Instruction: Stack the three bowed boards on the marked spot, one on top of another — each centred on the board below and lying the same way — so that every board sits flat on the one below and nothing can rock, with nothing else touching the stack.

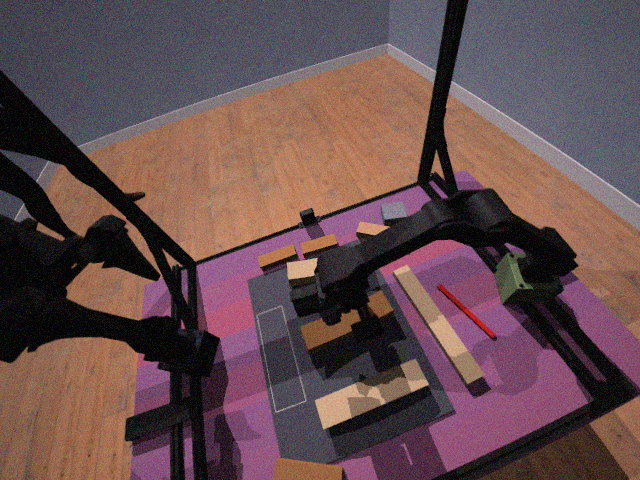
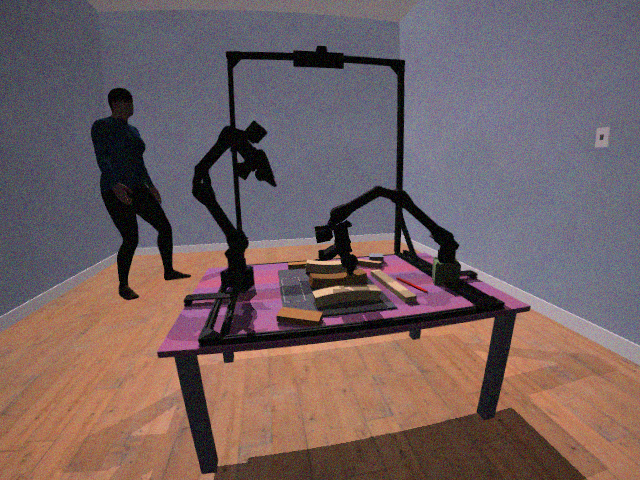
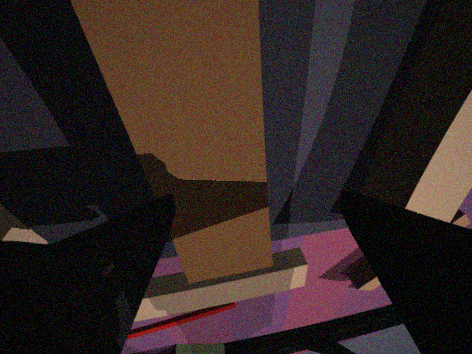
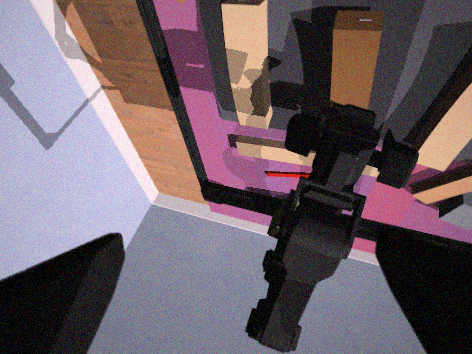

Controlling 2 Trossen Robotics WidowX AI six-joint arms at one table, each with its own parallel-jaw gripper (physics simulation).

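Pixels of known places: left gripper, fingertip midpoint: [image 2: 348,270] [image 3: 257,201]; right gripper, fingertip midpoint: [image 1: 145,302] [image 2: 274,182] [image 4: 250,243]; left arm's base, link origin: [image 1: 534,270] [image 2: 446,261]; right arm's base, link origin: [image 1: 181,348] [image 2: 236,269].
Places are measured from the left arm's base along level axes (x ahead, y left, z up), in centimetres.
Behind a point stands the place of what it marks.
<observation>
Three bowed boards lie on the grey mat [image 1: 270,286] {x 68.5, y 3.3, z -8.7 cm} [image 2: 291,281] {x 64.9, y 14.3, z -8.7 cm}: a pale one [image 1: 370,392] {x 38.2, y 28.6, z -3.6 cm} [image 2: 347,295] {x 37.4, y 31.4, z -5.2 cm} [image 4: 245,53] {x 42.8, y 30.5, z -3.7 cm} at the front, a brown one [image 1: 320,330] {x 50.7, y 16.2, z -4.3 cm} [image 2: 334,278] {x 45.3, y 16.7, z -4.8 cm} [image 3: 182,88] {x 45.1, y 13.5, z -4.9 cm} [image 4: 355,67] {x 49.1, y 15.1, z -4.6 cm} in the middle, and a pale one [image 1: 301,269] {x 58.4, y -0.5, z -4.1 cm} [image 2: 323,266] {x 54.0, y 1.0, z -5.4 cm} at the back. The marked spot [image 1: 263,352] {x 66.0, y 22.1, z -8.7 cm}, a white outline, is on the mat's left part with nothing on it. My left gripper [image 1: 339,314] [image 2: 349,261] {x 41.2, y 8.5, z -4.0 cm} [image 3: 257,201] {x 41.2, y 8.5, z -4.0 cm} is open, low over the brown board, a finger on each side of it. My right gripper [image 1: 147,267] [image 2: 263,176] {x 65.6, y 25.0, z 33.9 cm} is open and empty, high above the table's left side.
A long pale plank [image 1: 437,324] {x 22.3, y 11.9, z -7.0 cm} [image 2: 394,286] {x 21.4, y 15.1, z -7.1 cm} [image 3: 217,291] {x 26.6, y 5.3, z -7.0 cm} [image 4: 270,151] {x 19.9, y 17.0, z -7.0 cm} and a red pencil [image 1: 466,311] {x 14.3, y 7.6, z -8.7 cm} [image 3: 182,319] {x 15.8, y 6.5, z -8.7 cm} lie right of the mat. A green block [image 1: 510,281] {x 5.0, y 2.0, z -2.2 cm} is at the left arm's base. Small brown blocks [image 1: 277,254] {x 68.0, y -7.0, z -6.9 cm} [image 1: 319,244] {x 54.9, y -11.3, z -7.2 cm} and a grey block [image 1: 393,210] {x 31.8, y -24.0, z -5.6 cm} lie behind. A brown block [image 1: 309,469] {x 49.9, y 43.8, z -6.4 cm} lies in front.
</observation>
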